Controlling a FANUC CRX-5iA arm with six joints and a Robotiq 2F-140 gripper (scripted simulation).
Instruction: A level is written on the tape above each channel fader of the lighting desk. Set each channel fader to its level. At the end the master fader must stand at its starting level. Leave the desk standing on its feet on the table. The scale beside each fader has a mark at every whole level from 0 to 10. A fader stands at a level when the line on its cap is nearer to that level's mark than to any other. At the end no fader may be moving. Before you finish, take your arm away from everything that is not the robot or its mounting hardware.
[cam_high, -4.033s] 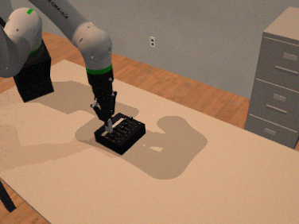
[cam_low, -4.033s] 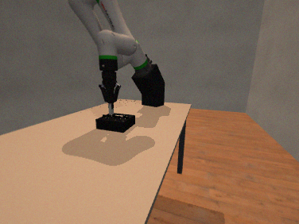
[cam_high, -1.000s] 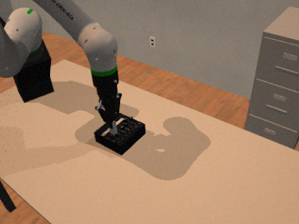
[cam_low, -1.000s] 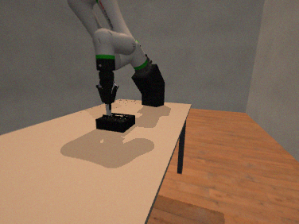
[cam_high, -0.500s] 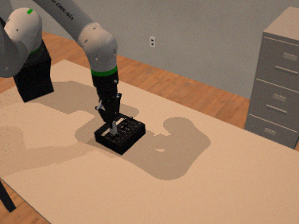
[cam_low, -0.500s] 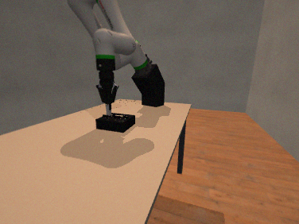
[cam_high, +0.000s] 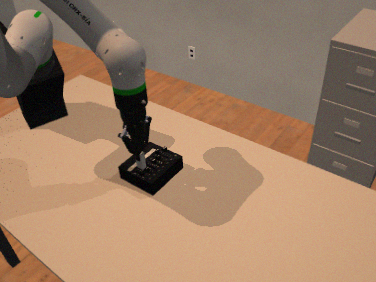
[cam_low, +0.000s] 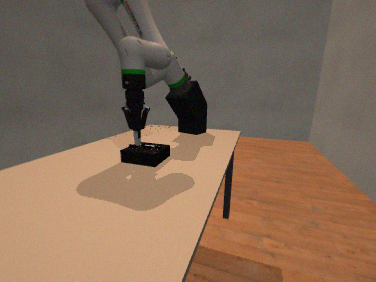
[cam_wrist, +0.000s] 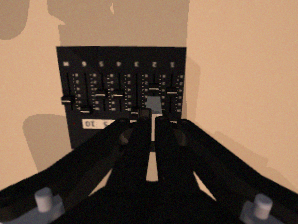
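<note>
Now: the cap 3 1 cm behind my hand, 2 cm to the left of it and 3 cm below it. Also, from my hand: cap 4: 2 cm ahead, 4 cm to the left, 3 cm below; cap 2: 2 cm ahead, 3 cm below; channel 1 cap: 2 cm ahead, 2 cm to the right, 3 cm below.
</note>
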